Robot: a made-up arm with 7 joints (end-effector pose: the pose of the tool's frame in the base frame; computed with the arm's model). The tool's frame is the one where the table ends.
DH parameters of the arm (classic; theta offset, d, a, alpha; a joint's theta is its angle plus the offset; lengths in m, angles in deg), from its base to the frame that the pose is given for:
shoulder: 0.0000 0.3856 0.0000 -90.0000
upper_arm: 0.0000 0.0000 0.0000 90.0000
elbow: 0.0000 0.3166 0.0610 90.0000
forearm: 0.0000 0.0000 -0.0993 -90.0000
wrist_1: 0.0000 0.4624 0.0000 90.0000
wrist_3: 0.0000 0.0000 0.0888 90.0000
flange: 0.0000 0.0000 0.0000 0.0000
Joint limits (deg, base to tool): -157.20..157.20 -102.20..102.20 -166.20..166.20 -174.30..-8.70 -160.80..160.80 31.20..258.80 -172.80..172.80
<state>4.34 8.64 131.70 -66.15 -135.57 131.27 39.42</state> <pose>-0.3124 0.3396 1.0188 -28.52 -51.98 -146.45</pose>
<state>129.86 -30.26 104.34 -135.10 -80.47 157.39 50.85</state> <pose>-0.2250 -0.4422 0.3233 87.73 -91.72 -49.64</pose>
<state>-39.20 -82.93 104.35 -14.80 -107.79 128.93 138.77</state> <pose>-0.5990 0.6181 0.4105 -2.03 -40.09 -92.16</pose>
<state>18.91 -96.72 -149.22 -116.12 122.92 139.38 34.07</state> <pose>-0.0027 -0.2501 -0.1341 112.04 30.18 10.33</pose>
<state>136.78 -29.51 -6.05 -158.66 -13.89 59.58 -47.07</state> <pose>-0.2238 0.2697 0.3926 -1.97 115.61 -49.91</pose>
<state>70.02 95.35 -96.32 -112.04 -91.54 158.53 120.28</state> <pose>0.6025 0.0129 0.3442 63.51 13.87 68.11</pose>
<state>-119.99 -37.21 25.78 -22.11 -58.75 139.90 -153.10</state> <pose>0.3143 0.3251 1.1180 25.69 -3.29 -126.66</pose>
